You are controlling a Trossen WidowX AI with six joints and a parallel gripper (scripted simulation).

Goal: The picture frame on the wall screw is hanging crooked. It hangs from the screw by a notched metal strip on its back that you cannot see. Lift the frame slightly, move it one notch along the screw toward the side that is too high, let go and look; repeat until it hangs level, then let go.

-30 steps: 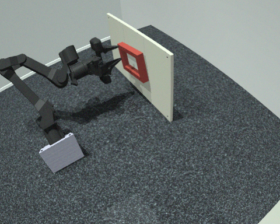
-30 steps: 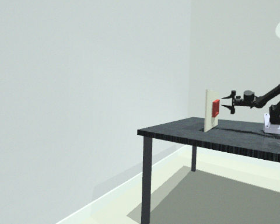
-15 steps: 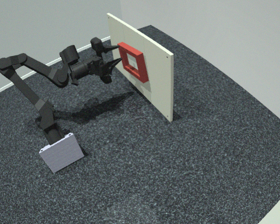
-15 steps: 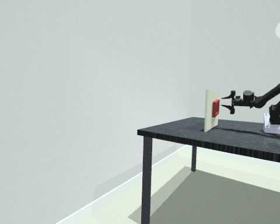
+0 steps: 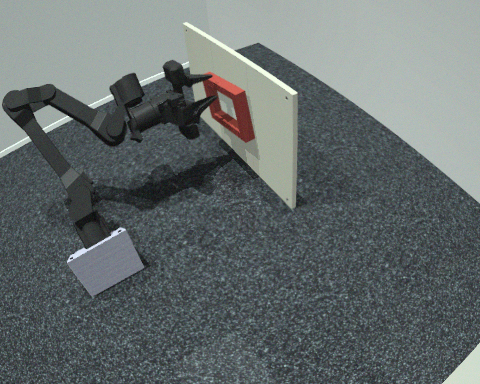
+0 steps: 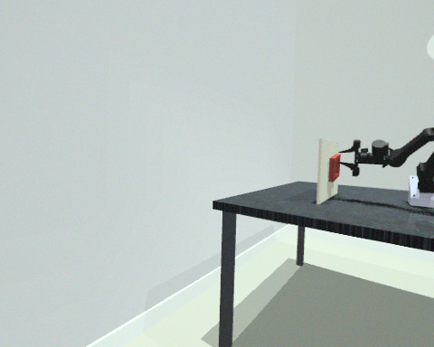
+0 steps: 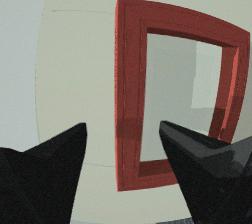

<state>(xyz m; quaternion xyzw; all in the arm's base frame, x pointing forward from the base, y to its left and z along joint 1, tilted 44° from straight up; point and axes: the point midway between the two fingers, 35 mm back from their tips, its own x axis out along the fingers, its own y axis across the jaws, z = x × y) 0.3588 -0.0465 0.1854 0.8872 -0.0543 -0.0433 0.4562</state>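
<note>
Right now my gripper tip is 2 cm short of the picture frame, 2 cm to the left of it and 6 cm above it. The rest, counted from my gripper tip: wall board (4 cm ahead, 1 cm to the right, 7 cm below).
</note>
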